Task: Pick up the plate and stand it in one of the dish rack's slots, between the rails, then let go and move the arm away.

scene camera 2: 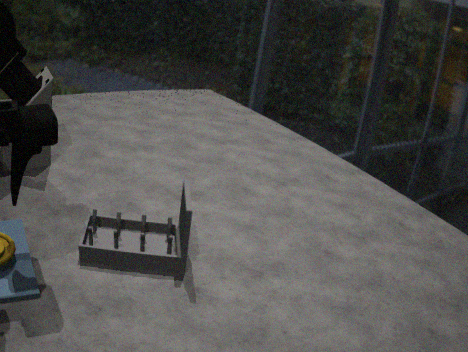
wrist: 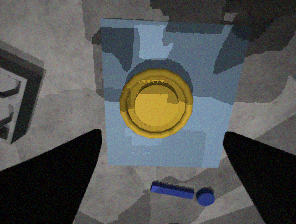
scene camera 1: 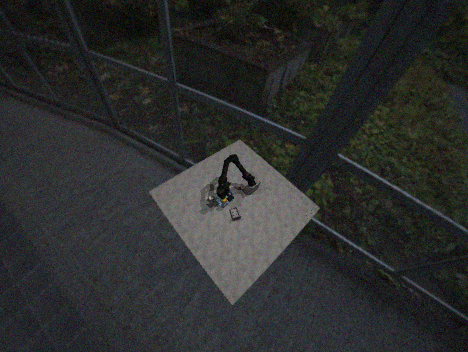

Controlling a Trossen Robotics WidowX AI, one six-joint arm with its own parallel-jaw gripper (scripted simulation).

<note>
The gripper is open and holds nothing. Further things: a grey dish rack, a yellow plate and a light blue mat.
</note>
